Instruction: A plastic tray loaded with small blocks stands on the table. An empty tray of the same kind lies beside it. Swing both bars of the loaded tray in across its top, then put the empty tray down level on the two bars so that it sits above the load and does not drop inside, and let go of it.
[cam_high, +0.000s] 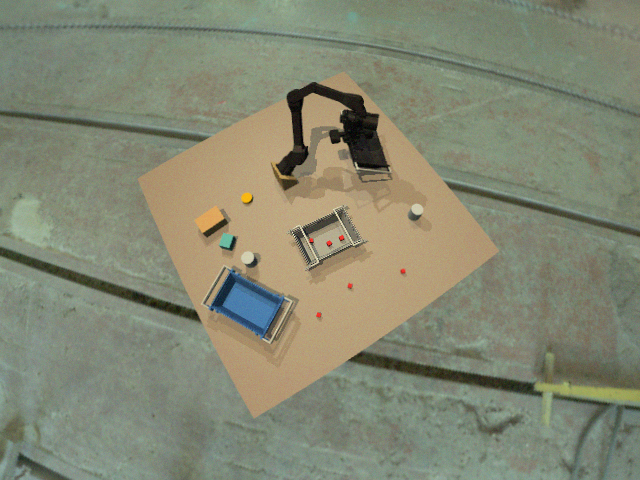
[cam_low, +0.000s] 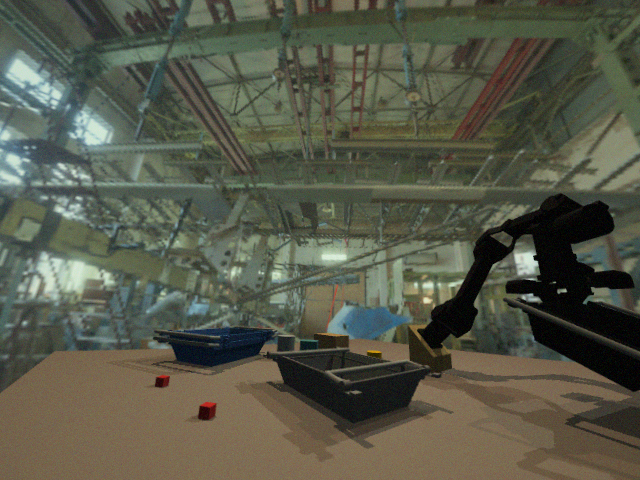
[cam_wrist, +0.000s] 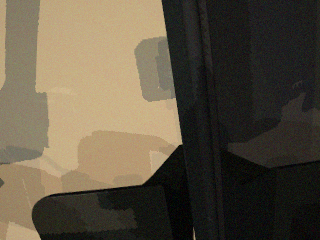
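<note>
Right now the black tray is 3 cm ahead of my gripper tip and 7 cm to the left of it. Round my gripper tip: teal cube 10 cm ahead, 69 cm to the right, 10 cm below; orange box 3 cm behind, 72 cm to the right, 9 cm below; yellow disc 6 cm behind, 52 cm to the right, 11 cm below.
</note>
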